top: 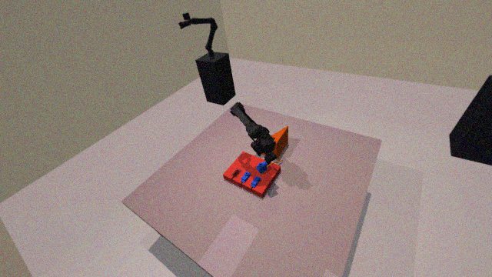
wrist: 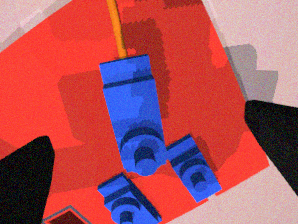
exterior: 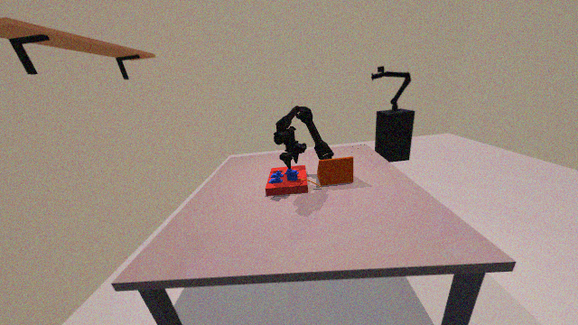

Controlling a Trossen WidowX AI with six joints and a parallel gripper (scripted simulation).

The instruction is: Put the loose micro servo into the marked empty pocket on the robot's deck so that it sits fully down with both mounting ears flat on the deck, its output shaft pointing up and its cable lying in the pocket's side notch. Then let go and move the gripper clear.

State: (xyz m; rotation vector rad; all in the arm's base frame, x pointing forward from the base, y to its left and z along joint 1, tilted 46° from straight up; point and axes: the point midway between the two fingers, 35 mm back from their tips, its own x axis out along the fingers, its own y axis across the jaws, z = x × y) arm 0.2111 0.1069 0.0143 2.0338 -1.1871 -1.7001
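Right now my gripper tip is 110 mm above the red deck and 80 mm to the left of it.
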